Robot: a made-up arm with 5 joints.
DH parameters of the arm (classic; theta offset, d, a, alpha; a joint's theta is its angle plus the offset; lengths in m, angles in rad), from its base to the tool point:
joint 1: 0 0.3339 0 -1.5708
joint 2: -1.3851 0 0.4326 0
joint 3: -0.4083 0 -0.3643 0
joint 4: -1.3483 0 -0.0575 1.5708
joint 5: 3.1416 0.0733 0 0
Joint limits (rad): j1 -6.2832..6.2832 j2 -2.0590..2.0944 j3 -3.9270..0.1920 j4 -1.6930..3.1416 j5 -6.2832..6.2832
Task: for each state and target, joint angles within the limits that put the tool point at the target. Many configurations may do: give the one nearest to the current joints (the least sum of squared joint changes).
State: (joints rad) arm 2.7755 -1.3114 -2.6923 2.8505 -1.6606
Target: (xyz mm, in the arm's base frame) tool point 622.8 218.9 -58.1
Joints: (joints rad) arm 3.4796 -2.0590 -3.5048 2.1771 -1.6606
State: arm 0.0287 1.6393 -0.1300 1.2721 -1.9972
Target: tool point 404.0 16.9 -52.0
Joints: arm 0.0418 1.2522 -1.0949 1.0519 -1.9972
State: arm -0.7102 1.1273 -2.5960 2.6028 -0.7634
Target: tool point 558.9 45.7 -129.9
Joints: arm 0.0816 1.8112 -2.3688 2.5099 -0.7634
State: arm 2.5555 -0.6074 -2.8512 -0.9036 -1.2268
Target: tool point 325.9 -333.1 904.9
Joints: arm 2.3453 -0.4944 -3.2983 -1.1904 -1.2268
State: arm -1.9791 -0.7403 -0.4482 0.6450 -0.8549
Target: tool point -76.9 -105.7 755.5
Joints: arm -2.1998 -0.9839 -0.6627 0.6059 -0.8549
